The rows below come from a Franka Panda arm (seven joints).
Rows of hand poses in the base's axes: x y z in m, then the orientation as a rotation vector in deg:
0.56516, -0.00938, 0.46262, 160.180, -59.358, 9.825
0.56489, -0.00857, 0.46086, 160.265, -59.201, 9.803
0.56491, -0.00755, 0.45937, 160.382, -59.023, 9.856
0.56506, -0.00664, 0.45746, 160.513, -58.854, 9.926
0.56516, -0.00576, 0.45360, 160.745, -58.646, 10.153
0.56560, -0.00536, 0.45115, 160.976, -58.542, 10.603
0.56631, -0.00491, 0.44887, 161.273, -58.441, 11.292
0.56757, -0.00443, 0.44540, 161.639, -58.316, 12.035
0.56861, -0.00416, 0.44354, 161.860, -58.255, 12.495
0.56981, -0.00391, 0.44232, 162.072, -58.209, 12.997
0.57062, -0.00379, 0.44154, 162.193, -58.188, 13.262
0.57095, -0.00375, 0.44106, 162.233, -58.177, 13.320
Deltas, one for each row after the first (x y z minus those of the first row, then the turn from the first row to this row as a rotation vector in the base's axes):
-0.00027, 0.00081, -0.00176, 0.025, 0.017, 0.118
-0.00025, 0.00183, -0.00325, 0.057, -0.019, 0.261
-0.00010, 0.00274, -0.00516, 0.102, -0.071, 0.404
0.00000, 0.00362, -0.00902, 0.196, -0.245, 0.607
0.00044, 0.00402, -0.01147, 0.285, -0.579, 0.759
0.00115, 0.00447, -0.01375, 0.394, -1.085, 0.940
0.00241, 0.00495, -0.01722, 0.550, -1.639, 1.157
0.00345, 0.00522, -0.01908, 0.649, -1.983, 1.280
0.00465, 0.00547, -0.02030, 0.740, -2.354, 1.393
0.00546, 0.00559, -0.02108, 0.798, -2.552, 1.453
0.00579, 0.00563, -0.02156, 0.820, -2.598, 1.474

